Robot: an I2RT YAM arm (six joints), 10 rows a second.
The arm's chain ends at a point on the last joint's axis. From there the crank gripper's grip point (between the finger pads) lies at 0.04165 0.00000 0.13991 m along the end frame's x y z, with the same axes.
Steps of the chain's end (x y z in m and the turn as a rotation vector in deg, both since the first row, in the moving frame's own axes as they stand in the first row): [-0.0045, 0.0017, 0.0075, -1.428, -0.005, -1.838]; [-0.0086, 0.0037, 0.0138, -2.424, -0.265, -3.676]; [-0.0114, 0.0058, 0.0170, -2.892, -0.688, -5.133]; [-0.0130, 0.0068, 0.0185, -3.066, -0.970, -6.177]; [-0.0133, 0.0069, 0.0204, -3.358, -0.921, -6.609]
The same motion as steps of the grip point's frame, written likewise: [-0.0045, 0.0039, 0.0075, -1.428, -0.005, -1.838]; [-0.0091, 0.0070, 0.0139, -2.424, -0.265, -3.676]; [-0.0129, 0.0092, 0.0174, -2.892, -0.688, -5.133]; [-0.0152, 0.0099, 0.0191, -3.066, -0.970, -6.177]; [-0.0154, 0.0104, 0.0210, -3.358, -0.921, -6.609]
